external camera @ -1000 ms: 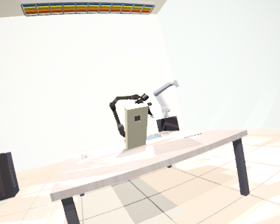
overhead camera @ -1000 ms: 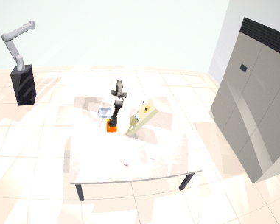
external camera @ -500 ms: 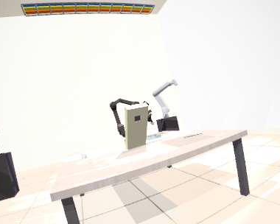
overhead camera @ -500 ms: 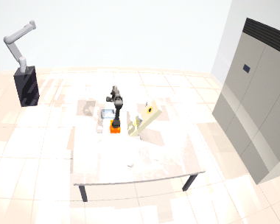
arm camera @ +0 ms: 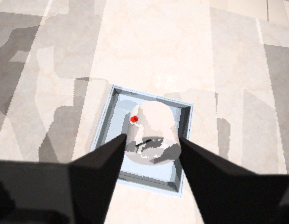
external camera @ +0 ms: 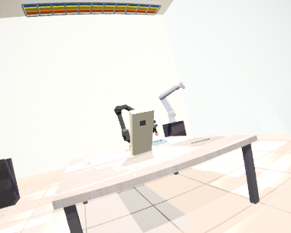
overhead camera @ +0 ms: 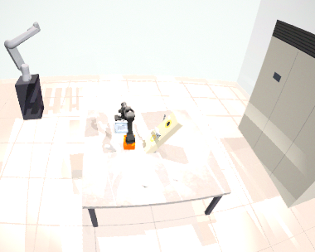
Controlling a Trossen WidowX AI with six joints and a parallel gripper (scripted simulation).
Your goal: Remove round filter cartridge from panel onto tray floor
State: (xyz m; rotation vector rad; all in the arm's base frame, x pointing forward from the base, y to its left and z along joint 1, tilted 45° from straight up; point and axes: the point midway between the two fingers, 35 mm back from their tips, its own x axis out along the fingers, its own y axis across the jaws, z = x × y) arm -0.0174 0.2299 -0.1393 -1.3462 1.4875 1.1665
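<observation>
The white round filter cartridge is right at my gripper tip. From my gripper tip the other things lie so: shallow bluish tray (110 mm below, 10 mm to the left).
</observation>
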